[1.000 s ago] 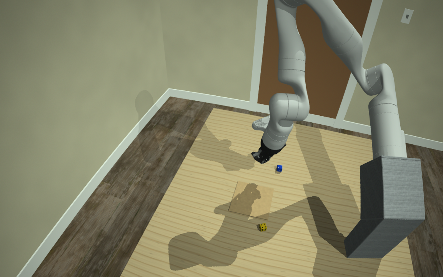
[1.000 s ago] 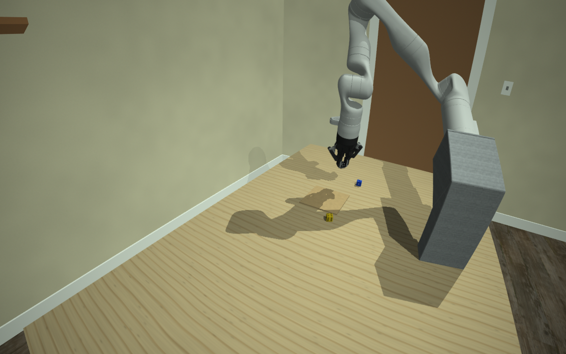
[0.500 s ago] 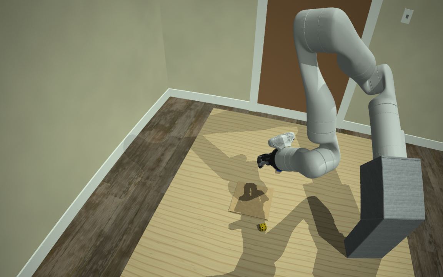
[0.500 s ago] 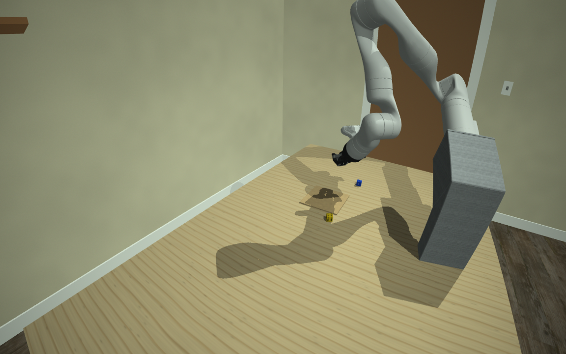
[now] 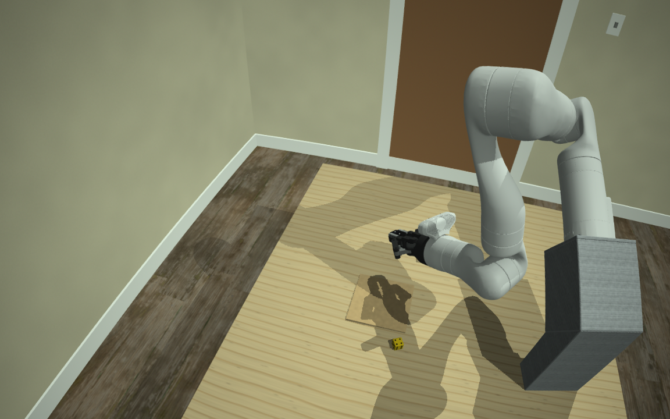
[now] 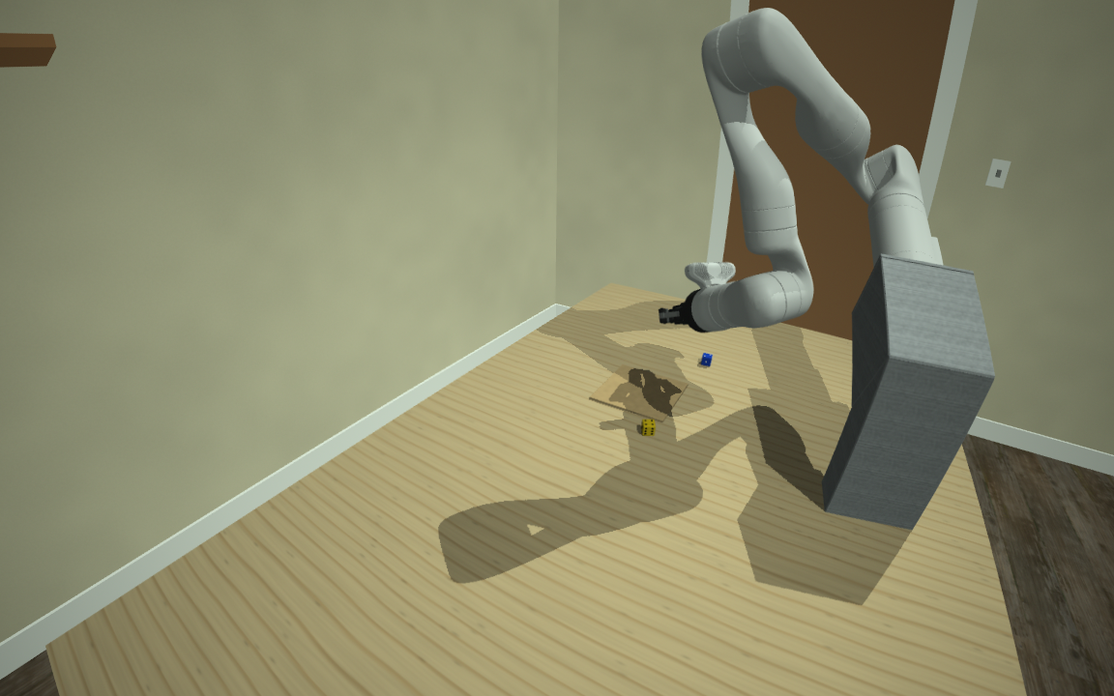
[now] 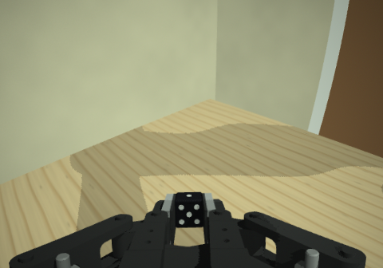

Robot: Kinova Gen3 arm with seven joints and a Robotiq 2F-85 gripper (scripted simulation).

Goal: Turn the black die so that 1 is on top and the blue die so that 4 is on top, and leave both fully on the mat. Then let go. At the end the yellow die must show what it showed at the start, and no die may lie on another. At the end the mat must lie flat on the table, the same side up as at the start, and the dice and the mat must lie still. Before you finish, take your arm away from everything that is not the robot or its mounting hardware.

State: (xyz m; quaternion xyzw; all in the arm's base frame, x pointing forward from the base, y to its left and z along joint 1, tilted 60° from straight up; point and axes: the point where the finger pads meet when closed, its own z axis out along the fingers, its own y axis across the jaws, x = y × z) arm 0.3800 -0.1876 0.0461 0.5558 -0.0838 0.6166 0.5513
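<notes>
My gripper is now 80 mm past the blue die, 40 mm to the left of it and 100 mm above it. Also, from my hand: yellow die: 20 mm behind, 230 mm to the left, 100 mm below; then black die: 10 mm ahead, 10 mm to the right, 10 mm below; then tan mat: 20 mm ahead, 120 mm to the left, 110 mm below.
</notes>
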